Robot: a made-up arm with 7 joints. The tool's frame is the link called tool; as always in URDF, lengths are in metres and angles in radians. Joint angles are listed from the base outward. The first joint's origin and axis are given. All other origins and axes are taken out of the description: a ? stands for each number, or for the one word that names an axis. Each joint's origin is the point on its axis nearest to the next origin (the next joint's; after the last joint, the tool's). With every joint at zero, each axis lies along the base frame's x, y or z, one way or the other. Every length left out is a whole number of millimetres.
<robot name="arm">
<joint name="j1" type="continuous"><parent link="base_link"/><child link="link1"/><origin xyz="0 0 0.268"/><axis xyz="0 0 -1"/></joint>
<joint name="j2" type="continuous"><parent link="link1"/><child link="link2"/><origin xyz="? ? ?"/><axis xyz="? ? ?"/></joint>
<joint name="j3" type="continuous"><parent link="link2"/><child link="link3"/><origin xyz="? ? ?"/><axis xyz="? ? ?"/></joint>
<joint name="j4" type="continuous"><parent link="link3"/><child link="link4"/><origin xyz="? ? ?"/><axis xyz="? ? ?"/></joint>
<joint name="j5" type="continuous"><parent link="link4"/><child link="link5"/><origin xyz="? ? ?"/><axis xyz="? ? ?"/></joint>
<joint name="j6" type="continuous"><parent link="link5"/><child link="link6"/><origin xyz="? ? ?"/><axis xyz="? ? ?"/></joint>
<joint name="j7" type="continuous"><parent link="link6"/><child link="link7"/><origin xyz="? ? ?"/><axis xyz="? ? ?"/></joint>
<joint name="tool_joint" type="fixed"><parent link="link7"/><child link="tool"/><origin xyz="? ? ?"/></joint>
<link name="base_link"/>
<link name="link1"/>
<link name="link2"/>
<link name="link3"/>
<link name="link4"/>
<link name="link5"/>
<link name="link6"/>
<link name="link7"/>
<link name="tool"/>
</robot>
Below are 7 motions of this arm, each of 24 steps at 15 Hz.
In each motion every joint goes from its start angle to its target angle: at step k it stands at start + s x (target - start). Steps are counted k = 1, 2, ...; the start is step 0. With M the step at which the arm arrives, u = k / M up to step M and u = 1 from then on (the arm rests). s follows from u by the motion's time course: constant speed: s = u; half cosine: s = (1 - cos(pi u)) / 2; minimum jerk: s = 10 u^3 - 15 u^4 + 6 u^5.
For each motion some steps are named. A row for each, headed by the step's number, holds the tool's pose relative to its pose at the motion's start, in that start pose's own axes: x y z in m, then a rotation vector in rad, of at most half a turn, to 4 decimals.
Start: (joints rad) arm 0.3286 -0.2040 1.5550 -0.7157 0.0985 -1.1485 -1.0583
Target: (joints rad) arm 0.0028 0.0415 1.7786 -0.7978 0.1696 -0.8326 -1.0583
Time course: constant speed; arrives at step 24
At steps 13, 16, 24:
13: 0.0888 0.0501 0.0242 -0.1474 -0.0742 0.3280
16: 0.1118 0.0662 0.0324 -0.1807 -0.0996 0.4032
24: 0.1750 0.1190 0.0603 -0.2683 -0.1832 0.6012

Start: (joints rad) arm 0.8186 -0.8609 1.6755 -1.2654 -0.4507 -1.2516 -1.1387
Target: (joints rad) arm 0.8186 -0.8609 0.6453 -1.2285 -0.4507 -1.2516 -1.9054
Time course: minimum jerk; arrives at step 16
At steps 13, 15, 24:
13: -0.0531 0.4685 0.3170 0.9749 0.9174 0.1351
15: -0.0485 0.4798 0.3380 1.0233 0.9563 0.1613
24: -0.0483 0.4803 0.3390 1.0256 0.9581 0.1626

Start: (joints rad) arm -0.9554 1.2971 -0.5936 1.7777 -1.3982 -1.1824 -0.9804
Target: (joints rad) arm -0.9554 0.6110 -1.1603 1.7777 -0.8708 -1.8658 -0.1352
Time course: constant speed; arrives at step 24
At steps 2, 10, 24:
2: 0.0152 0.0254 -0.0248 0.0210 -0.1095 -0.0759
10: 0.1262 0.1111 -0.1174 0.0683 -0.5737 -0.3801
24: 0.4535 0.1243 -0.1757 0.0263 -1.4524 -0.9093

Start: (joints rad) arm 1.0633 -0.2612 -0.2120 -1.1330 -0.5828 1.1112 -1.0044
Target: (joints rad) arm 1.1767 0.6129 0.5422 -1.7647 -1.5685 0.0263 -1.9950
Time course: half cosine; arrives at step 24
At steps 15, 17, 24:
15: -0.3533 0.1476 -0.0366 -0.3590 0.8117 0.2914
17: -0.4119 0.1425 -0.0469 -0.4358 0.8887 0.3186
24: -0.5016 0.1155 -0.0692 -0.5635 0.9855 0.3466

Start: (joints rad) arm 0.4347 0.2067 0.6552 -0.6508 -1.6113 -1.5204 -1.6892
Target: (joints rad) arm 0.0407 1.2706 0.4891 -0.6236 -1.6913 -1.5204 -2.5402
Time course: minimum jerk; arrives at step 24
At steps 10, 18, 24:
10: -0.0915 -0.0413 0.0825 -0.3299 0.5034 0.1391
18: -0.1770 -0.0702 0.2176 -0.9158 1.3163 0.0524
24: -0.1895 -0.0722 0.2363 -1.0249 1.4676 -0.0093

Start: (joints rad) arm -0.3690 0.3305 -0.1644 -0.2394 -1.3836 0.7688 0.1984
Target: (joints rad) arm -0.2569 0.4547 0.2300 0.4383 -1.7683 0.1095 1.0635
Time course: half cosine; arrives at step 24
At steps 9, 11, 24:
9: -0.0004 0.1628 -0.0042 0.2196 -0.2925 -0.1877
11: 0.0096 0.2282 0.0088 0.2943 -0.4046 -0.2867
24: 0.1115 0.4527 0.1549 0.4892 -0.8247 -0.8620

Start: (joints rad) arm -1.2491 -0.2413 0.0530 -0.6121 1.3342 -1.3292 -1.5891
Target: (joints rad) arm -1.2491 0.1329 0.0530 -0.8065 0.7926 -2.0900 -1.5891
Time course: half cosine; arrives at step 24
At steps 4, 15, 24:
4: -0.0011 -0.0085 0.0021 0.0137 -0.0104 -0.0059
15: -0.0203 -0.0872 0.0324 0.1417 -0.1108 -0.0539
24: -0.0367 -0.1237 0.0539 0.2050 -0.1629 -0.0730

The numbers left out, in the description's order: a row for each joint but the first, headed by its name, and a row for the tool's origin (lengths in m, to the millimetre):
j2: xyz 0.271 -0.363 0, axis 0 1 0
j3: xyz -0.002 0 0.104, axis -1 0 0
j4: xyz 0 0.114 -0.34, axis 0 1 0
j5: xyz -0.024 0 -0.206, axis 0 0 -1
j6: xyz 0.003 0.2 0, axis 0 0 1
j7: xyz -0.016 -0.021 0, axis 0 -1 0
tool: xyz -0.224 0 -0.051

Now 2 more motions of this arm.
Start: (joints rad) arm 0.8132 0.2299 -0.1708 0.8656 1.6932 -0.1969 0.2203
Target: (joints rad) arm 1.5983 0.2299 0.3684 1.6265 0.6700 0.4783 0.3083
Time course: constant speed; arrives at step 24
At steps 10, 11, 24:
10: 0.0815 -0.1840 -0.0828 -0.1846 0.1703 0.4637
11: 0.0890 -0.2038 -0.0857 -0.1968 0.2048 0.5105
24: 0.1953 -0.4239 -0.0696 -0.1041 0.8956 1.0312

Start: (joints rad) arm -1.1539 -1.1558 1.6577 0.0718 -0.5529 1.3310 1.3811
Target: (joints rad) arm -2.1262 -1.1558 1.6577 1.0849 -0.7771 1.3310 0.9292
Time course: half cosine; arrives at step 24
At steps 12, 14, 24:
12: 0.4246 -0.0779 -0.2570 0.2613 -0.2847 -0.0518
14: 0.5496 -0.0813 -0.2832 0.3571 -0.3505 -0.0345
24: 0.8955 -0.0545 -0.2638 0.6692 -0.5057 0.0929

